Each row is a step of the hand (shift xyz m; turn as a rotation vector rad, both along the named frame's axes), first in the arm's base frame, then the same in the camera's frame.
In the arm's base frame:
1: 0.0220 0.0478 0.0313 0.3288 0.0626 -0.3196
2: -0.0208 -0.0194 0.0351 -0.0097 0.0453 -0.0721
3: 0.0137 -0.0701 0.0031 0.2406 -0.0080 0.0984
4: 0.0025 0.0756 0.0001 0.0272 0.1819 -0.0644
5: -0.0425 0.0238 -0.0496 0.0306 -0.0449 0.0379
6: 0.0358 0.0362 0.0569 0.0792 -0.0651 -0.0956
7: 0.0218 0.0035 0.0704 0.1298 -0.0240 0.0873
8: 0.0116 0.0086 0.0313 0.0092 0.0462 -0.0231
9: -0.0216 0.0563 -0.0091 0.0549 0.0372 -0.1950
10: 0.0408 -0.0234 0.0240 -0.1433 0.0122 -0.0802
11: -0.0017 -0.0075 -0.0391 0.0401 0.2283 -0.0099
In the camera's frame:
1: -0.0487 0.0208 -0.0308 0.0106 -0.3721 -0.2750
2: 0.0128 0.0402 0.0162 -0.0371 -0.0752 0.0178
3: 0.0703 0.0104 -0.0082 0.0211 0.0602 -0.2521
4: -0.0744 -0.0105 -0.0088 -0.1691 -0.0918 -0.0311
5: -0.0220 -0.0452 0.0480 0.0430 0.0384 -0.0327
6: -0.0388 0.0453 -0.0477 0.0839 -0.0970 -0.0565
7: -0.0096 0.0651 -0.0334 0.0267 0.0686 -0.1401
8: -0.0110 0.0277 -0.0173 -0.0419 -0.0303 -0.0090
9: -0.0567 -0.0132 0.0181 -0.0077 -0.2044 -0.0245
10: 0.0245 0.0203 -0.0421 -0.0173 -0.0580 0.1532
11: 0.0119 -0.0370 0.0088 -0.2201 -0.0467 -0.0567

